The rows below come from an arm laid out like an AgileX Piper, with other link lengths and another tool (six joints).
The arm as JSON. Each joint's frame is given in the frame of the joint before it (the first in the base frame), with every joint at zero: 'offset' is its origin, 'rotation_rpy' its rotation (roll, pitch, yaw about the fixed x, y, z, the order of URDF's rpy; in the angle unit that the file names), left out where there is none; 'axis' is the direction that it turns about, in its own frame. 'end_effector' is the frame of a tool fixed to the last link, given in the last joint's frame.
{
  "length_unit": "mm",
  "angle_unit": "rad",
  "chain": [
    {
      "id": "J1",
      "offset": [
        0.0,
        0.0,
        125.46
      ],
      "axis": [
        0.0,
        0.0,
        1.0
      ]
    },
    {
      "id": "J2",
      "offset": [
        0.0,
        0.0,
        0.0
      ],
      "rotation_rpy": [
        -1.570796,
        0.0,
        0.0
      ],
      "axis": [
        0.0,
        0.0,
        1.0
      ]
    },
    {
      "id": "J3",
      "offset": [
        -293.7,
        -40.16,
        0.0
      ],
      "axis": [
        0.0,
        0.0,
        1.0
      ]
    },
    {
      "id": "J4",
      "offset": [
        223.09,
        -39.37,
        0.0
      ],
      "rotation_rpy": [
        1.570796,
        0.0,
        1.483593
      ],
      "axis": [
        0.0,
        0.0,
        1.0
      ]
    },
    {
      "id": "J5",
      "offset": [
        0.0,
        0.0,
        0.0
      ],
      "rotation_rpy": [
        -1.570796,
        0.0,
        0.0
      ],
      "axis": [
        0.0,
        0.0,
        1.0
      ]
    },
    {
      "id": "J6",
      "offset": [
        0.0,
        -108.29,
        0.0
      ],
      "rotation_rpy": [
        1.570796,
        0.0,
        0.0
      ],
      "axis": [
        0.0,
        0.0,
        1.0
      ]
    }
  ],
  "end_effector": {
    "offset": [
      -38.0,
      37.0,
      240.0
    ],
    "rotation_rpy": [
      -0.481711,
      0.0,
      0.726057
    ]
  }
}
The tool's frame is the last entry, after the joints.
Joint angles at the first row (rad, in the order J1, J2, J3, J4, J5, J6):
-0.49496 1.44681 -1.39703 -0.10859 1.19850 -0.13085
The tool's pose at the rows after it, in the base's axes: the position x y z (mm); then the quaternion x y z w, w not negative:
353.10 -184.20 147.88 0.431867 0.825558 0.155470 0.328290
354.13 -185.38 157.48 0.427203 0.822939 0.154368 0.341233
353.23 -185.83 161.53 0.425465 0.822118 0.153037 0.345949
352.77 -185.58 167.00 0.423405 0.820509 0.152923 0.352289
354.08 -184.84 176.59 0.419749 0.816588 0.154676 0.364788
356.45 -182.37 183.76 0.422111 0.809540 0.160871 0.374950
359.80 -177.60 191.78 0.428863 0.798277 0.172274 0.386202
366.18 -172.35 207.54 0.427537 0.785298 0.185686 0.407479
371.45 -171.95 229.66 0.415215 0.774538 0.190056 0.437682
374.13 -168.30 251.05 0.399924 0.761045 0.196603 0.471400
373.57 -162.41 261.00 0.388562 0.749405 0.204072 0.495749
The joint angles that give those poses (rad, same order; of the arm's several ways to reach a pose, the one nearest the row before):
-0.49496 1.43001 -1.39490 -0.11498 1.19242 -0.13085
-0.49497 1.40873 -1.39452 -0.11714 1.18527 -0.13086
-0.49496 1.39775 -1.39373 -0.11978 1.18526 -0.13085
-0.49496 1.38406 -1.39375 -0.11978 1.18526 -0.13084
-0.49498 1.36303 -1.39373 -0.11593 1.17927 -0.12970
-0.49495 1.34831 -1.39375 -0.10445 1.17473 -0.11769
-0.49495 1.33201 -1.39377 -0.08369 1.17130 -0.09576
-0.49496 1.30424 -1.39373 -0.05807 1.15375 -0.08222
-0.49495 1.26553 -1.39004 -0.04959 1.12012 -0.08108
-0.49498 1.20702 -1.35311 -0.03590 1.06296 -0.08111
-0.49496 1.14817 -1.28640 -0.01982 0.99684 -0.08110

